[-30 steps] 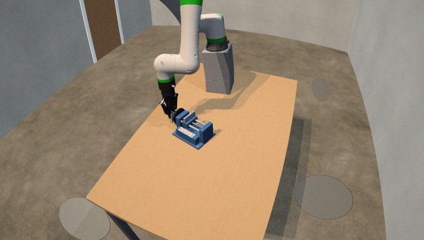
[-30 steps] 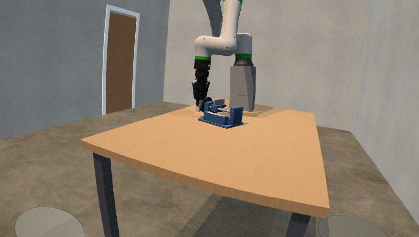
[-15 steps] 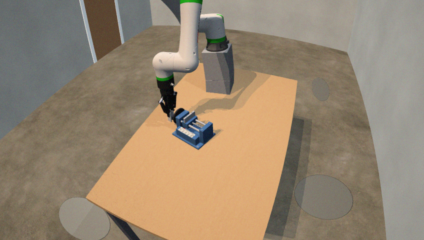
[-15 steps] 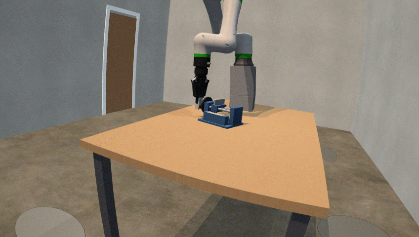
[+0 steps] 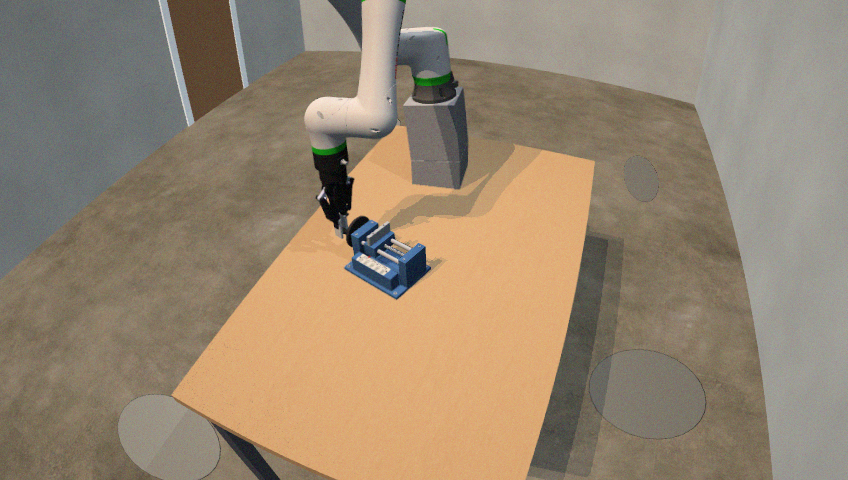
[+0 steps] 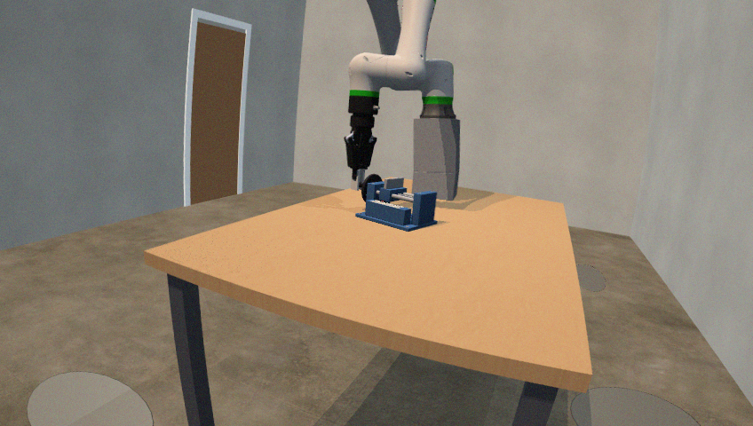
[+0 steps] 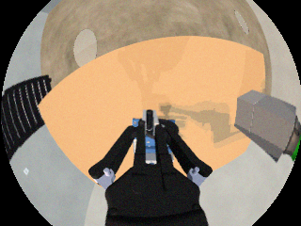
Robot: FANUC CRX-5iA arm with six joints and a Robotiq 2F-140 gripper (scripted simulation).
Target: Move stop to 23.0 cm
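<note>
Right now the grey stop plate is 20 mm ahead of my hand, 120 mm to the left of it and 10 mm below it. Also, from my hand: black handwheel 20 mm to the left, 20 mm below.
</note>
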